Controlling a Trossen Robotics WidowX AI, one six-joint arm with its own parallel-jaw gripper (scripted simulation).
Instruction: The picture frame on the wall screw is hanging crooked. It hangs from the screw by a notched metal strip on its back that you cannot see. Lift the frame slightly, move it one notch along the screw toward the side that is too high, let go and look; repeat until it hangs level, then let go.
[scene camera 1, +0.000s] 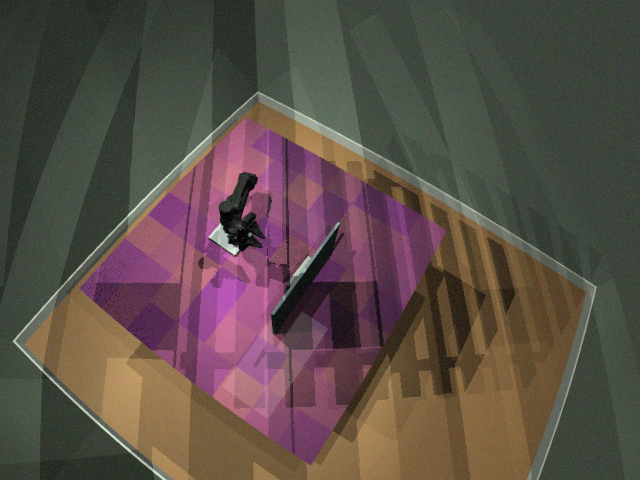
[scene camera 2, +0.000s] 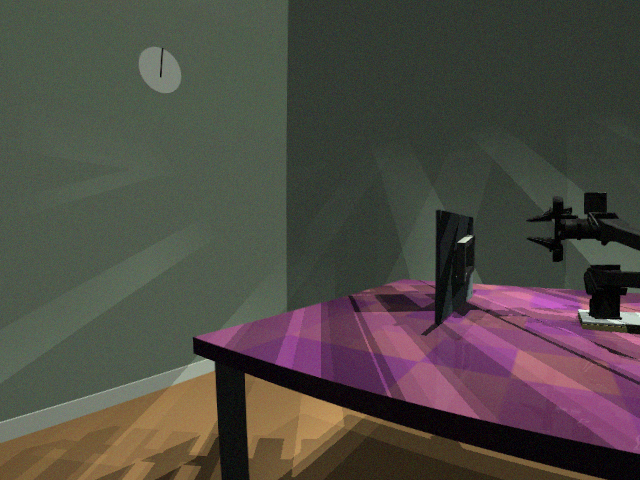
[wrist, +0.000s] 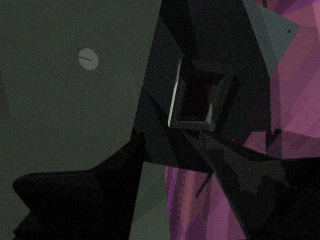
The gripper (scene camera 1: 263, 242): 1.58 m from the lens. A wall panel (scene camera 1: 283, 308) is 1.53 m from the lens.
